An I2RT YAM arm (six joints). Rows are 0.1 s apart.
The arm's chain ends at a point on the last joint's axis. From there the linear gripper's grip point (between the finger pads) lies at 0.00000 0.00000 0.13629 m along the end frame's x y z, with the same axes.
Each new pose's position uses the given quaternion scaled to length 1; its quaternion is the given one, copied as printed.
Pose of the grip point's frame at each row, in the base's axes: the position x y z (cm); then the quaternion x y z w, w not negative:
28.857 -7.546 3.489 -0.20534 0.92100 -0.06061 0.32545
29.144 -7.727 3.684 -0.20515 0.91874 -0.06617 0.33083
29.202 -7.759 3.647 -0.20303 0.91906 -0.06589 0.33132
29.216 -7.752 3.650 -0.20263 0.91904 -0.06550 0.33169
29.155 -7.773 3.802 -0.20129 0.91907 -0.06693 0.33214
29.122 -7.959 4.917 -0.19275 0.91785 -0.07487 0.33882
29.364 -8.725 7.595 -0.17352 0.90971 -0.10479 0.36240
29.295 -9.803 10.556 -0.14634 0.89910 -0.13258 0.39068
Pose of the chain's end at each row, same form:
20.347 -7.846 14.131 -0.20534 0.92100 -0.06061 0.32545
20.489 -7.920 14.210 -0.20515 0.91874 -0.06617 0.33083
20.537 -7.942 14.165 -0.20303 0.91906 -0.06589 0.33132
20.545 -7.943 14.163 -0.20263 0.91904 -0.06550 0.33169
20.467 -7.919 14.302 -0.20129 0.91907 -0.06693 0.33214
20.252 -7.866 15.264 -0.19275 0.91785 -0.07487 0.33882
19.882 -7.841 17.345 -0.17352 0.90971 -0.10479 0.36240
19.192 -8.112 19.545 -0.14634 0.89910 -0.13258 0.39068

